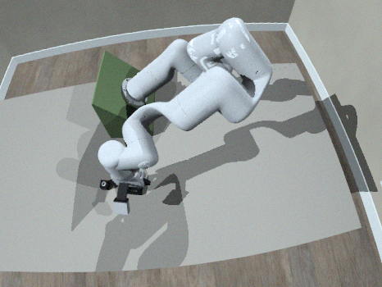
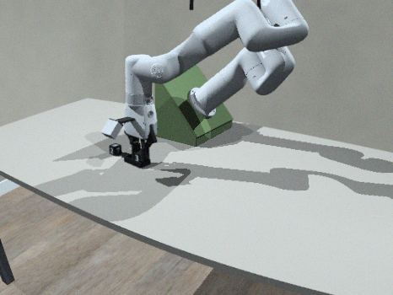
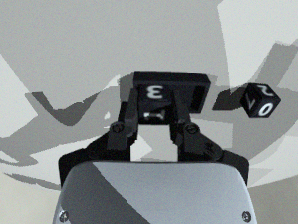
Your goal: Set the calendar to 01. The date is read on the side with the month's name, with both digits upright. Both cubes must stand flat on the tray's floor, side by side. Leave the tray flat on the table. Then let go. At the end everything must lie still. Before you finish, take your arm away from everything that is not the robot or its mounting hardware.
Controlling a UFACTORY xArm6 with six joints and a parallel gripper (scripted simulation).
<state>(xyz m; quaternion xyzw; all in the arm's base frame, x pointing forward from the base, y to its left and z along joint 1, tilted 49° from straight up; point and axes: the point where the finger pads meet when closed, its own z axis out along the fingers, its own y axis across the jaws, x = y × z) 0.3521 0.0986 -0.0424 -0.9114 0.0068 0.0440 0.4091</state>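
Right now my hand is 3 cm above the black tray and 2 cm to the left of it. Also, from my hand: black cube (12 cm to the right, 2 cm below, 1 cm behind).
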